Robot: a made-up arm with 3 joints. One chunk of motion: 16 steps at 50 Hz.
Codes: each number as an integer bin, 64 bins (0 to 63) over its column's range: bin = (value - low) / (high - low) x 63, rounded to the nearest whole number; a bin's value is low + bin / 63 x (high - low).
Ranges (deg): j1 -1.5..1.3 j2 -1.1..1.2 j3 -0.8..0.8
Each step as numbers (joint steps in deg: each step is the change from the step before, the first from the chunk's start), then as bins.
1 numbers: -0.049 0.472 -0.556
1 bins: 33 43 10
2 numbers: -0.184 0.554 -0.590
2 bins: 30 45 8
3 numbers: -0.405 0.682 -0.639
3 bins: 25 49 6
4 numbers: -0.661 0.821 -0.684
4 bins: 19 53 5
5 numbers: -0.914 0.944 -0.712
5 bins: 13 56 3
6 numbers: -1.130 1.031 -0.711
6 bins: 8 58 4
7 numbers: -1.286 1.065 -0.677
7 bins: 5 59 5
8 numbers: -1.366 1.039 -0.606
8 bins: 3 59 8
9 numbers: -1.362 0.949 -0.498
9 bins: 3 56 12
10 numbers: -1.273 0.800 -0.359
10 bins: 5 52 17
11 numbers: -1.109 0.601 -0.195
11 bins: 9 47 24
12 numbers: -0.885 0.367 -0.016
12 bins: 14 40 31
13 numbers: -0.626 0.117 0.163
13 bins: 20 33 38
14 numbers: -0.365 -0.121 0.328
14 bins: 26 27 44
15 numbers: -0.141 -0.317 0.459
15 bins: 31 21 50
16 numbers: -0.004 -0.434 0.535
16 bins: 34 18 53
